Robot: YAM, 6 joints.
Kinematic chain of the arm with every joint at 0, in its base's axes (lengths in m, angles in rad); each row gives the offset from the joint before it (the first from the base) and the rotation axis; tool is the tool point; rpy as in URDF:
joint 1: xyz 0 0 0.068 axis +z
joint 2: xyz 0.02 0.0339 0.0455 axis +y
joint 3: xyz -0.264 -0.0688 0 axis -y
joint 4: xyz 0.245 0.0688 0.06 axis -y
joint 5: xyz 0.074 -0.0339 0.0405 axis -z
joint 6: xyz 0.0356 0 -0.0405 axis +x
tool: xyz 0 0 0 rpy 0 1.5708 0
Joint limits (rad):
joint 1: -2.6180..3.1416
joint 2: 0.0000..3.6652
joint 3: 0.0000..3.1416
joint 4: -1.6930..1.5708
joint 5: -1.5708..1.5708
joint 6: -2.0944..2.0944
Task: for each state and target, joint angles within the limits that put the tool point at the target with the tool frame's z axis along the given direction. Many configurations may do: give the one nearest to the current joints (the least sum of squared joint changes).
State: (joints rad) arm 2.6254 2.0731 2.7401 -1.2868 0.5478 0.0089
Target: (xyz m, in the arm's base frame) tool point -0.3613 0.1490 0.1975 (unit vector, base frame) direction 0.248 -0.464 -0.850
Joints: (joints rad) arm 2.7211 2.2550 1.9202 -1.6910 -0.3283 0.0089
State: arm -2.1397 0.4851 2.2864 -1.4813 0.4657 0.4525
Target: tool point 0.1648 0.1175 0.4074 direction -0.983 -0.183 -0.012
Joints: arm -2.5861 0.2025 1.8166 -1.6270 0.3714 0.4525
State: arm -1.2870 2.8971 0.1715 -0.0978 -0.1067 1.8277
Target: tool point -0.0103 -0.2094 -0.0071 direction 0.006 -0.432 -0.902
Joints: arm -1.6249 2.0826 0.3236 0.6340 -0.0294 1.8277
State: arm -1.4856 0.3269 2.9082 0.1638 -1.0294 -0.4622
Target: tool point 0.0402 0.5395 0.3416 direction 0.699 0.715 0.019
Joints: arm -1.6006 0.5721 3.1399 0.5479 -0.7441 -0.4622
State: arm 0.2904 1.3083 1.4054 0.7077 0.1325 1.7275
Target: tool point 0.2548 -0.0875 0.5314 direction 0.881 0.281 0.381
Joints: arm -0.4115 1.3162 1.5418 0.2758 -0.6558 1.7275
